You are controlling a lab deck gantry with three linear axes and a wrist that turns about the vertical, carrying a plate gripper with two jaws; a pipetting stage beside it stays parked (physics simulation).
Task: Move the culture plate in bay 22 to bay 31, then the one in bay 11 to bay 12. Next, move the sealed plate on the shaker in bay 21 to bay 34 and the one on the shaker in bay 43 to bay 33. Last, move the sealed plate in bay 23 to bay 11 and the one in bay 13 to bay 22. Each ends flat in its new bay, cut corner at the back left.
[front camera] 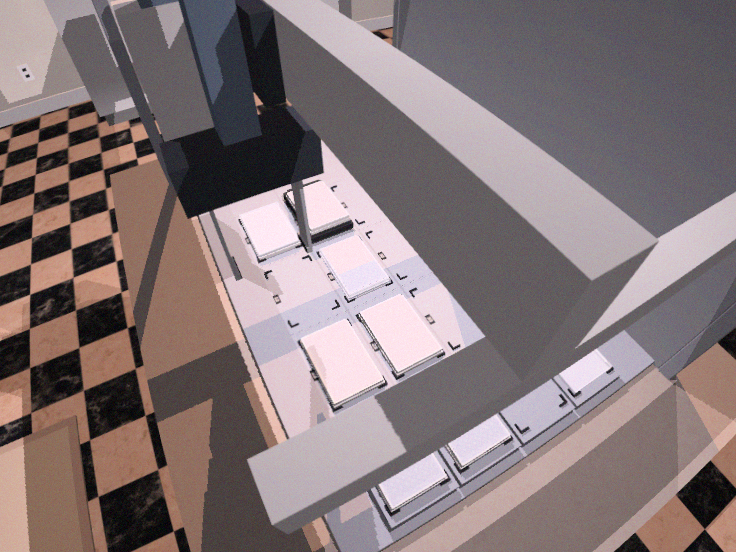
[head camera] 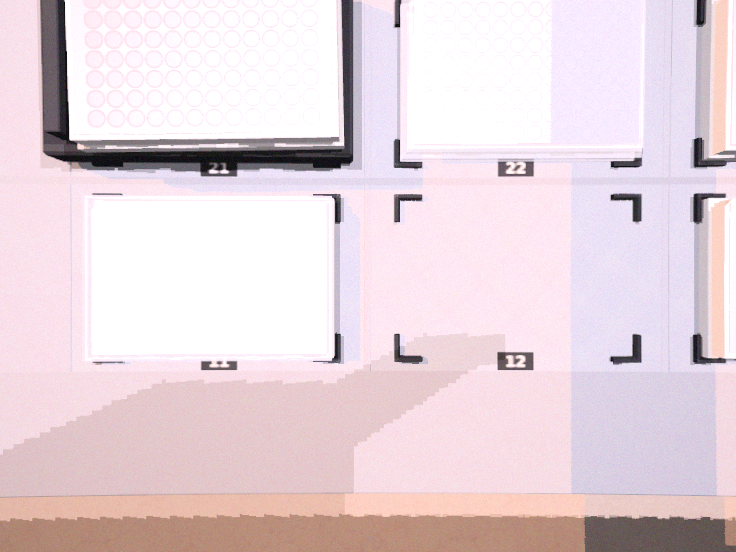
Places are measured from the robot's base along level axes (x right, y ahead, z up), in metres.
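Pixels of known places: gripper, between the fingertips: (front camera: 271,257); robot's base, origin of its link: (front camera: 240,220) (head camera: 101,356).
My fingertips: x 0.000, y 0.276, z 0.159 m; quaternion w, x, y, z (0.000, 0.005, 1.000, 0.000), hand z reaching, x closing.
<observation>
Ahead of a thing's pixels: the offset from my fingertips to its top centre. "spot": to the spot under its first point.
My gripper (front camera: 273,263) is open, its two long jaws apart with no plate between them, over the deck near bays 11 and 12; the jaws do not show in the head view. A white culture plate {dx -0.043, dy -0.212, dz -0.142 m} (front camera: 270,228) (head camera: 211,279) lies in bay 11. The bay 22 plate {dx -0.150, dy -0.048, dz -0.144 m} (front camera: 355,267) (head camera: 475,77) lies flat. A sealed plate {dx -0.150, dy -0.206, dz -0.122 m} (front camera: 319,203) (head camera: 205,71) sits on the black shaker (front camera: 335,230) (head camera: 54,89) in bay 21. Plates stand in bay 13 {spot: dx -0.041, dy +0.123, dz -0.145 m} (front camera: 341,362) and bay 23 {spot: dx -0.150, dy +0.122, dz -0.144 m} (front camera: 401,332). Bay 12 {spot: dx -0.049, dy -0.048, dz -0.159 m} (head camera: 515,267) holds no plate. Bay 43 is hidden.
A large grey beam (front camera: 475,142) crosses the front view and hides the deck's right part; another grey bar (front camera: 356,439) crosses in front. More plates {dx -0.043, dy +0.280, dz -0.130 m} (front camera: 413,481) {dx -0.150, dy +0.280, dz -0.130 m} (front camera: 478,439) {dx -0.364, dy +0.280, dz -0.136 m} (front camera: 585,371) lie in positions near the deck's lower right edge. Bay 31's corner marks show beside bay 21.
</observation>
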